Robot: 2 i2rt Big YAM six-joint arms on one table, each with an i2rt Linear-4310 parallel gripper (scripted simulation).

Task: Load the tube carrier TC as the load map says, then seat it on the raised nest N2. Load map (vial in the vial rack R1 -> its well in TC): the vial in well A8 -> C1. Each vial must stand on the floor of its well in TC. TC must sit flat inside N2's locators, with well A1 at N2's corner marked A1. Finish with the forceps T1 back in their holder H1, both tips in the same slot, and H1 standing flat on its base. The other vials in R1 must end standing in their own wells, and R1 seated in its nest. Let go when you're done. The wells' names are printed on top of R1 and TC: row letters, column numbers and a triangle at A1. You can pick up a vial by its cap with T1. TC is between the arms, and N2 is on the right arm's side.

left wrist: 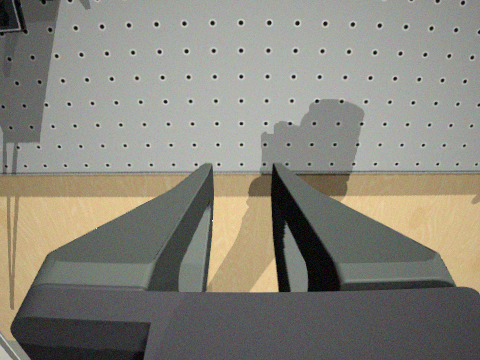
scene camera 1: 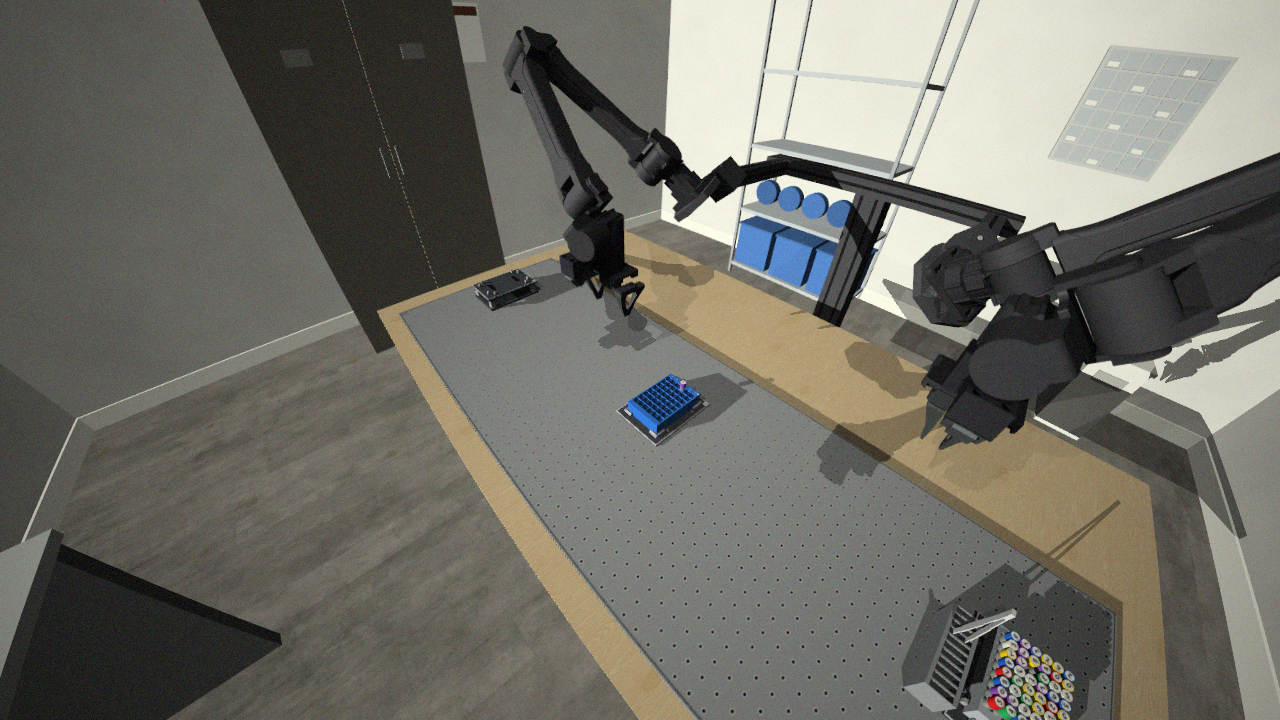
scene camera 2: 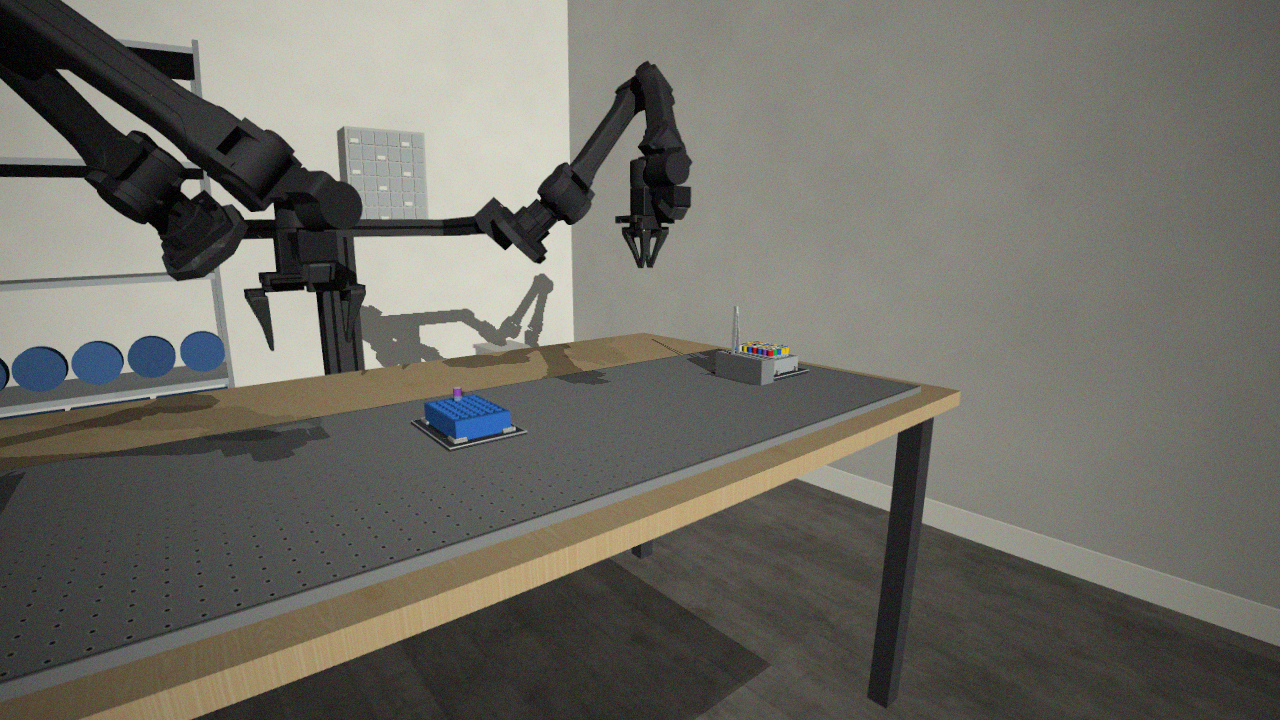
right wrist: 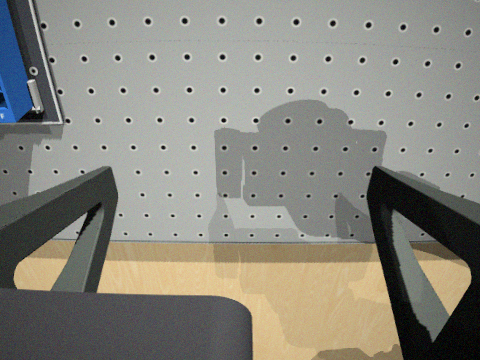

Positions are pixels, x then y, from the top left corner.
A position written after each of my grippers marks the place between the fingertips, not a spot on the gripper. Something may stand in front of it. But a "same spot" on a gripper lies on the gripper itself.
Scene:
my left gripper: left wrist; scene camera 1 931,441; scene camera 2; not seen in the right wrist view (out of frame)
my right gripper: scene camera 1; scene camera 2; right wrist 242,180; not seen in the left wrist view (out of frame)
same spot on my right gripper: [scene camera 2: 354,293] = [scene camera 1: 615,294]
same spot on my left gripper: [left wrist: 119,284] = [scene camera 2: 663,230]

